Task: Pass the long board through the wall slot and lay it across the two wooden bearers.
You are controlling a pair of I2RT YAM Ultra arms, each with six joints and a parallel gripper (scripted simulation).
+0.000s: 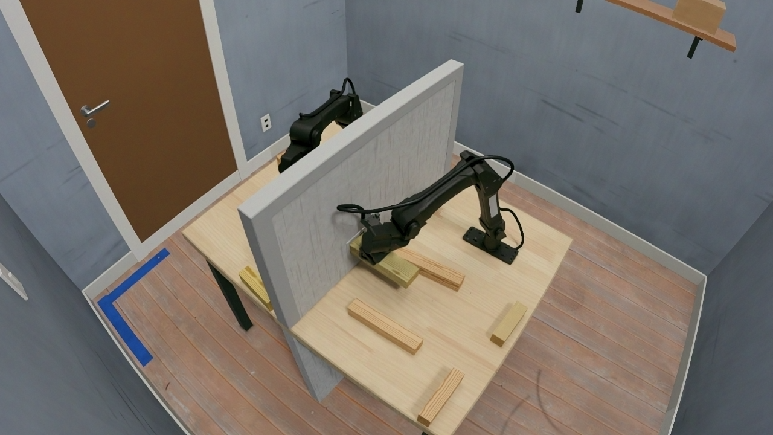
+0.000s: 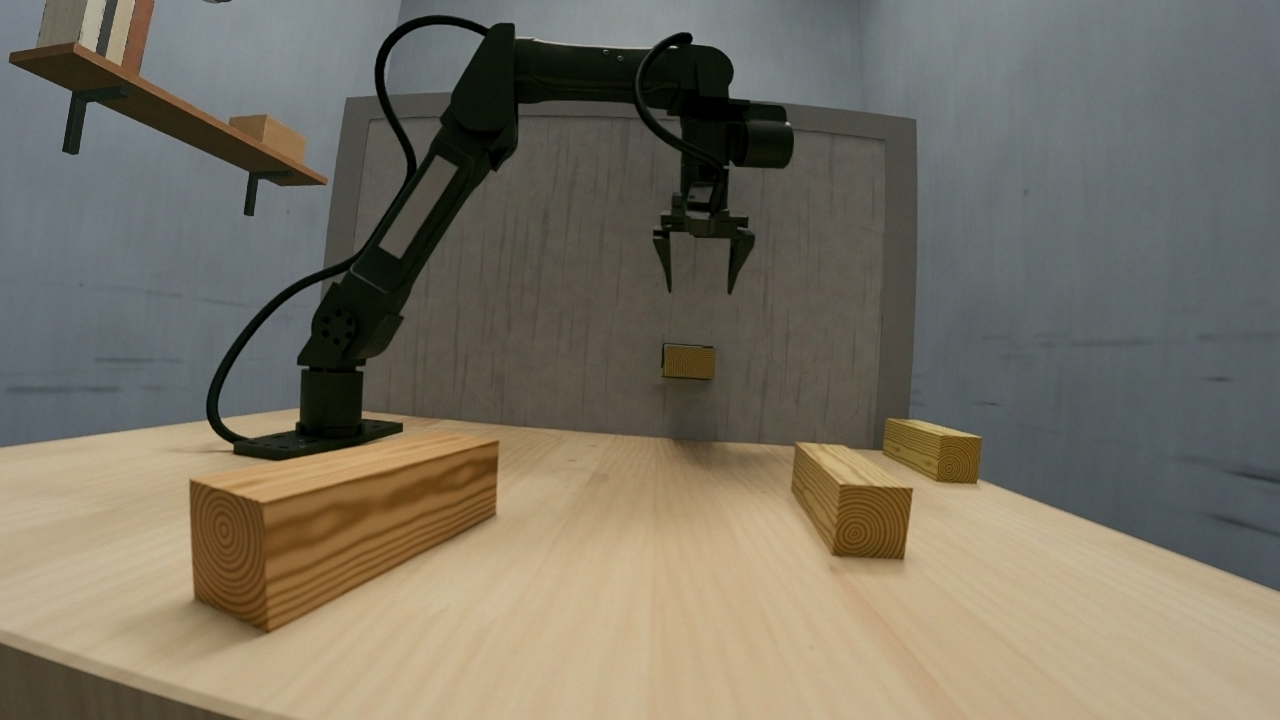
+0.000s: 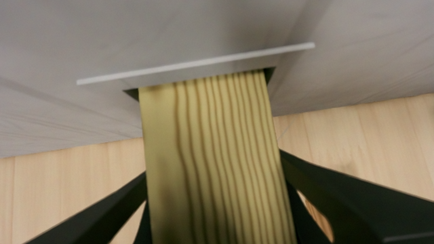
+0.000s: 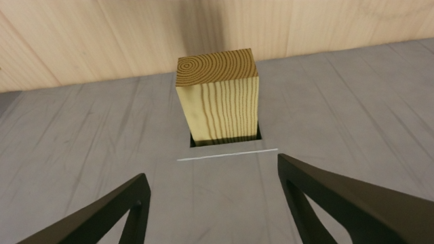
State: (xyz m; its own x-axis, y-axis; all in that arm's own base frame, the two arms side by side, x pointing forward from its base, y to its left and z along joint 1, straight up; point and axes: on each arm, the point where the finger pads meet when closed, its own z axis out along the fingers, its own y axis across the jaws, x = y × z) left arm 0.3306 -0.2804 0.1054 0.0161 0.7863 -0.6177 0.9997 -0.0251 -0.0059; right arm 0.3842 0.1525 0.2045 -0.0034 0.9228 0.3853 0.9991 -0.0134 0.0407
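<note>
Now: the long pale board right at my left hand. Round my left hand: wooden bearer 130 mm ahead, 190 mm to the left, 80 mm below; thick block 140 mm behind, 560 mm to the right, 80 mm below.
</note>
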